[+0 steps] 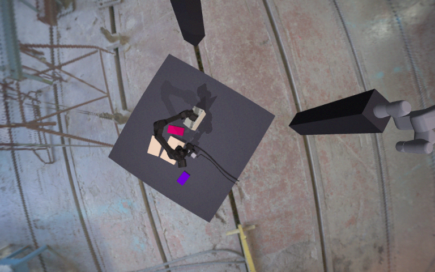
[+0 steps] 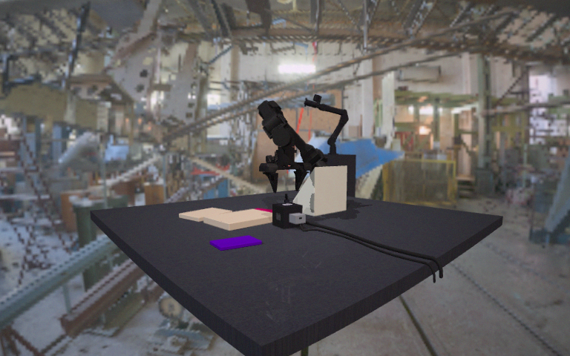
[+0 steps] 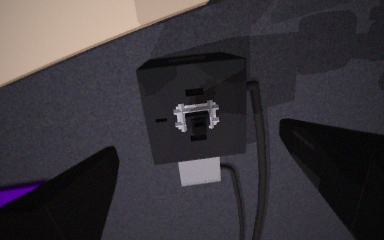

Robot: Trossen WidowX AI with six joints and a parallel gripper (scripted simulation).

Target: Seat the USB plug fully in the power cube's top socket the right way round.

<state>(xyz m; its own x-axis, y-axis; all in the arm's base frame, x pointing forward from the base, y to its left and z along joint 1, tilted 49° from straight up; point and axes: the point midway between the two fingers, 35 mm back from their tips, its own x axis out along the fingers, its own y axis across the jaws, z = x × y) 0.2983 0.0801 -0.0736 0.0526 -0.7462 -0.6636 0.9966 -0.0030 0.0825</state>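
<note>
Right now the black USB plug is 30 mm below my gripper tip. From my gripper tip the other things lie so: USB socket (50 mm below); then purple card (270 mm ahead, 120 mm below, 110 mm to the left); then magenta card (230 mm to the right, 120 mm below, 90 mm behind).
</note>
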